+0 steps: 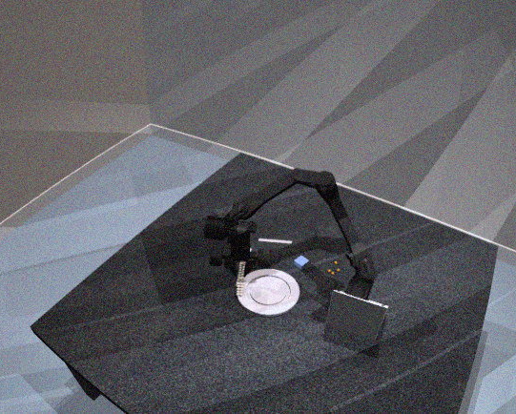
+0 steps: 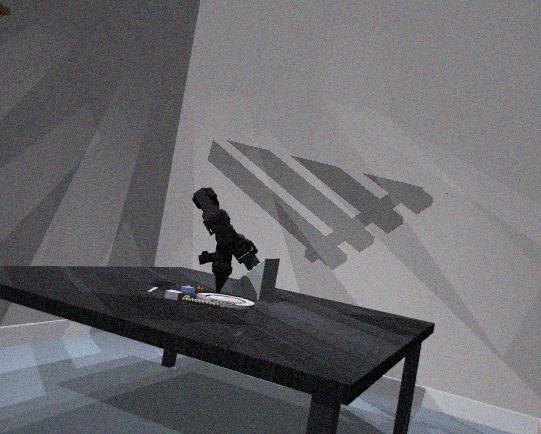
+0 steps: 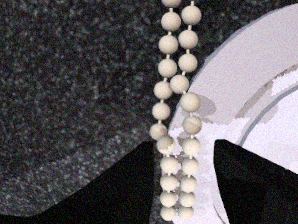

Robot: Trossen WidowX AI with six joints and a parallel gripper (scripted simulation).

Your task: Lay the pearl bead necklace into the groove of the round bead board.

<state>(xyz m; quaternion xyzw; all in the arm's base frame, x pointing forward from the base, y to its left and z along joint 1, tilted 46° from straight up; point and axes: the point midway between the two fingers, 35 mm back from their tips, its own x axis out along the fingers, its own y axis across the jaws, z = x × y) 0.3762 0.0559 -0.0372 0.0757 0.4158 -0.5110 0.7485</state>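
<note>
My gripper tip is now 90 mm past the round white bead board, 30 mm above it and 20 mm to the left of it. From my gripper tip the other things lie so: small white block 120 mm to the right, 70 mm ahead, 30 mm below; then small blue cube 200 mm to the right, 120 mm behind, 30 mm below; then thin white stick 240 mm to the right, 40 mm below, 20 mm ahead.
</note>
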